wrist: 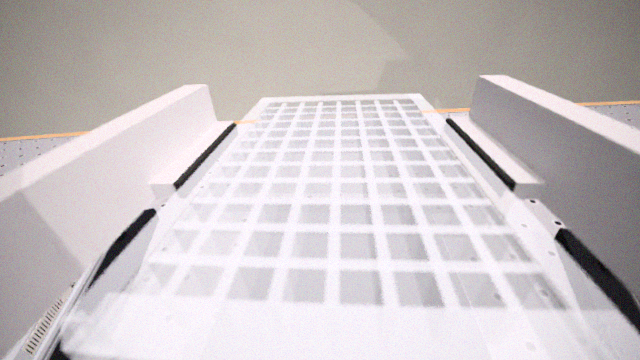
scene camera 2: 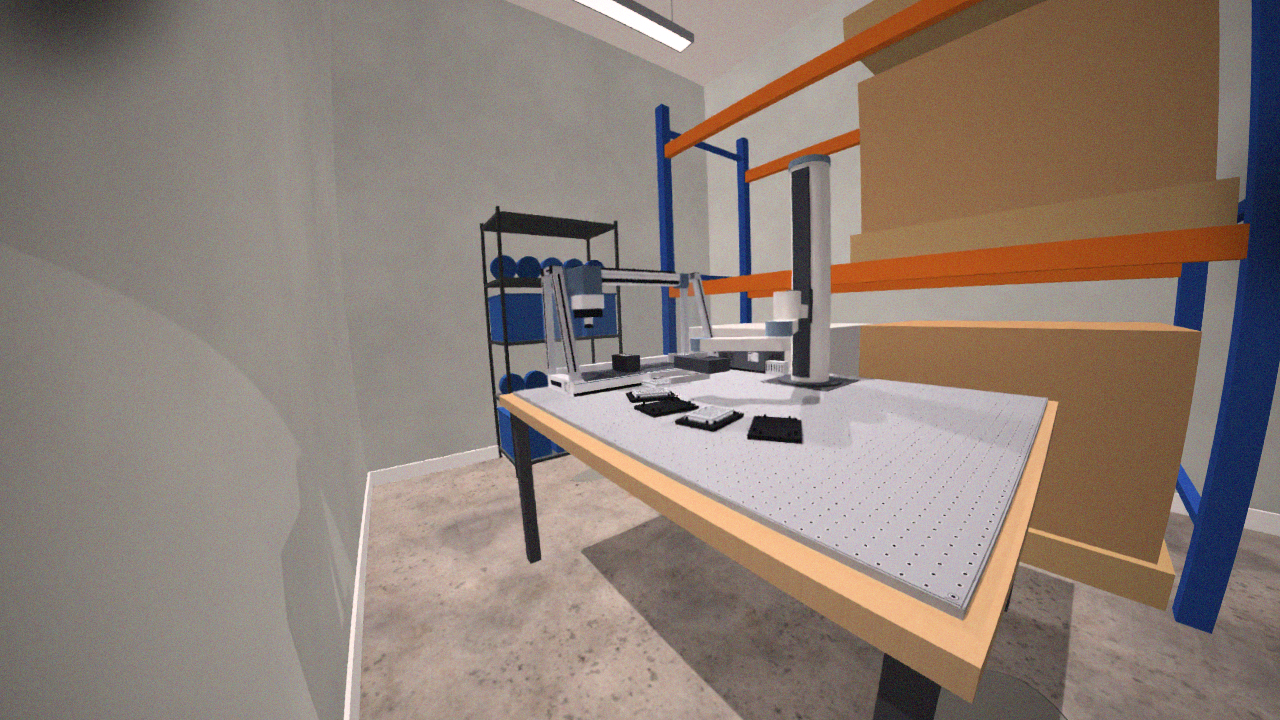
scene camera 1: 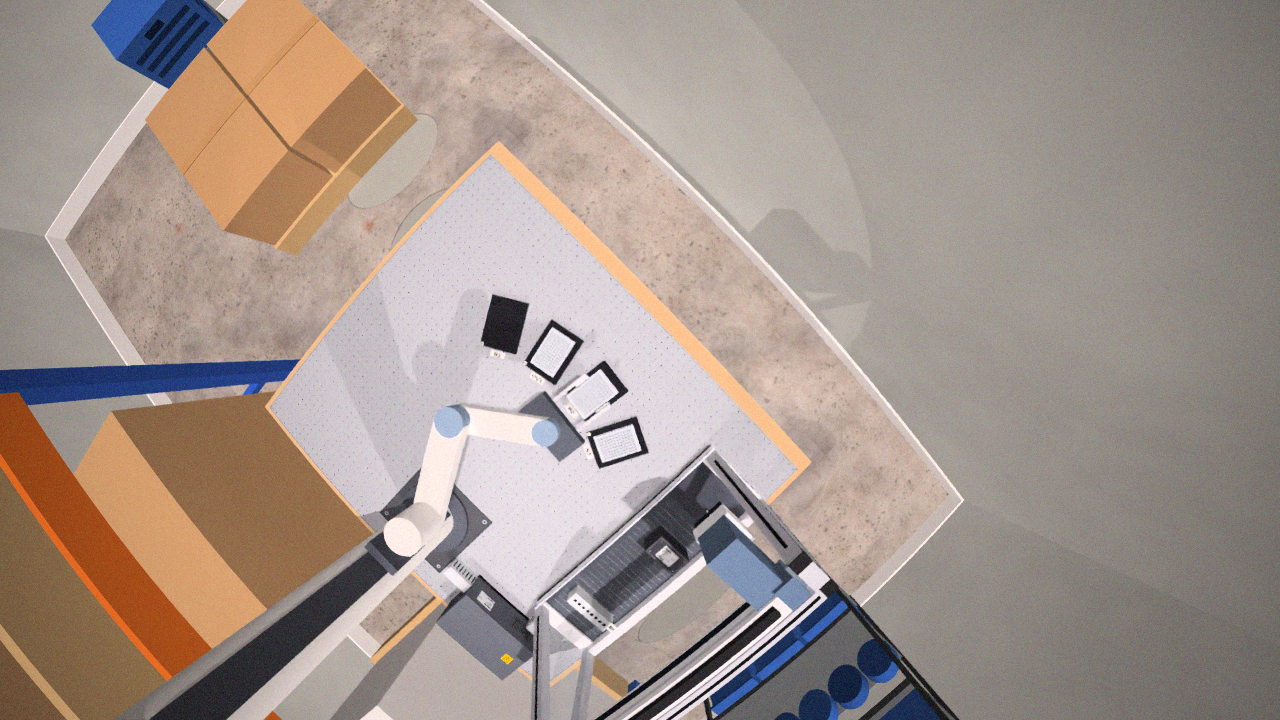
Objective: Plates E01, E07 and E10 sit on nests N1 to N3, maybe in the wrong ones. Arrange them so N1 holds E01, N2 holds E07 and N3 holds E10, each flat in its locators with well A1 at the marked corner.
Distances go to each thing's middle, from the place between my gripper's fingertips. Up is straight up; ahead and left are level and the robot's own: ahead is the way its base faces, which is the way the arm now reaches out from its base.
Scene:
Now: the black out nest (scene camera 1: pixel 578 342) 18 cm to the left of my hand, 9 cm below it and 3 cm behind it. The rest, counted from my hand: dark grey box (scene camera 1: pixel 486 635) 86 cm behind, 32 cm to the right, 4 cm below.

